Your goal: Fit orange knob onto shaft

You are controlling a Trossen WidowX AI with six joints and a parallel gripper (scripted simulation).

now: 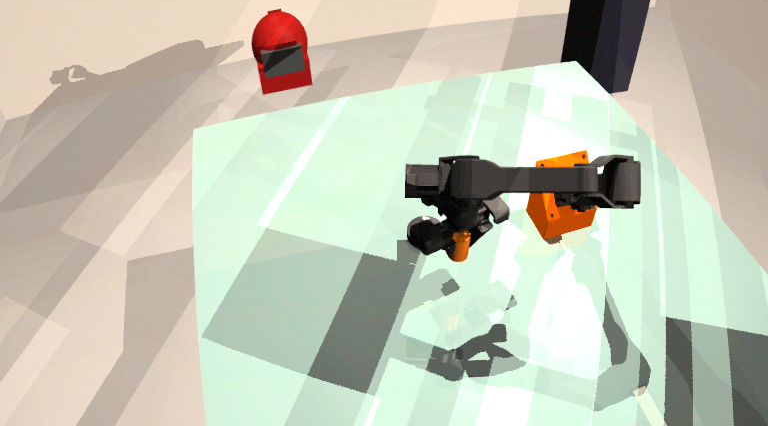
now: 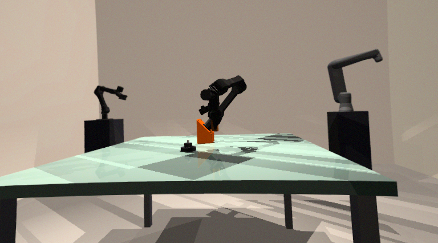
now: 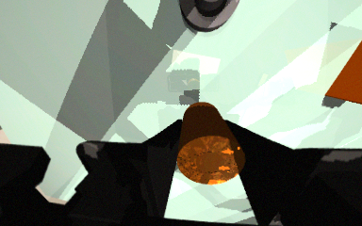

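The pedestal lies 15 cm to the right of my gripper tip, 8 cm below it and 2 cm ahead of it. The rest, counted from my gripper tip: orange knob (3 cm above).
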